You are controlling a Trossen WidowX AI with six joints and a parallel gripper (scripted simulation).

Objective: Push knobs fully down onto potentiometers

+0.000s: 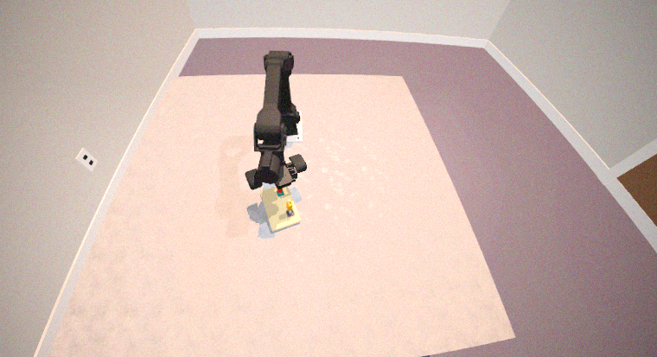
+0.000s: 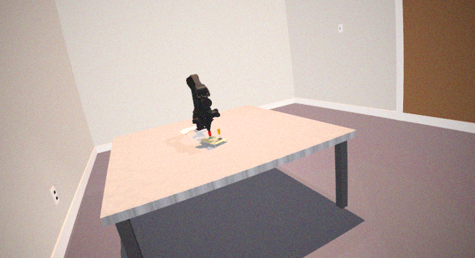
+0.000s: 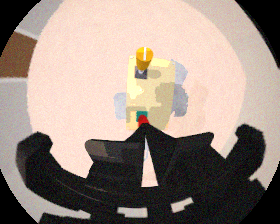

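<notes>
My gripper tip is 10 mm above the red knob. Also, from my gripper tip: orange knob (80 mm ahead, 30 mm to the left, 10 mm above).
</notes>
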